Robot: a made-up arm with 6 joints.
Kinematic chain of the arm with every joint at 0, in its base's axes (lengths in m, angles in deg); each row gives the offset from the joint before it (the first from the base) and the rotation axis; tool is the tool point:
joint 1: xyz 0 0 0.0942 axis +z
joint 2: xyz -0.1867 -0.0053 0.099 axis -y
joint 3: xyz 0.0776 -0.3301 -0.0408 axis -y
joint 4: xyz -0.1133 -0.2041 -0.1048 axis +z
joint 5: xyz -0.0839 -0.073 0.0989 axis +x
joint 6: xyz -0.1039 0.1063 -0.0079 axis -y
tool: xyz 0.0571 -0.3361 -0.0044
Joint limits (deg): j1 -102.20..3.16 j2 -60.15..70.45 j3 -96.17..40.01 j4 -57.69..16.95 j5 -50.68..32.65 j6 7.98..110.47
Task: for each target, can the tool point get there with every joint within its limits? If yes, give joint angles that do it. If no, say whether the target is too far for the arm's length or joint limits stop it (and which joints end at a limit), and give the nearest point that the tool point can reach.
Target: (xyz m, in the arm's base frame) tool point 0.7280 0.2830 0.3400
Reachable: no: joint limits stop it (at a limit: joint 1, joint 3, joint 4, joint 5, joint 6) | nearest point 0.2786 -0.4501 0.2627 | short by 0.863 m
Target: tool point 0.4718 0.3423 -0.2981
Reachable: no: joint limits stop it (at a limit: joint 1, joint 3, joint 4, joint 5, joint 6) | nearest point -0.3802 0.4406 -0.1314 | short by 0.874 m
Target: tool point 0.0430 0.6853 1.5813
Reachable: no: too far | nearest point -0.4098 0.4367 0.6262 | short by 1.086 m
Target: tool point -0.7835 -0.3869 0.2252
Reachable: yes | joints -28.76 39.34 -51.82 -30.96 25.19 52.33
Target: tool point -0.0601 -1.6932 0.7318
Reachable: no: too far | nearest point -0.1233 -0.8939 0.4248 | short by 0.859 m
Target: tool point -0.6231 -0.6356 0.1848
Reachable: yes | joints -13.65 30.32 -18.19 -20.49 -10.11 44.28
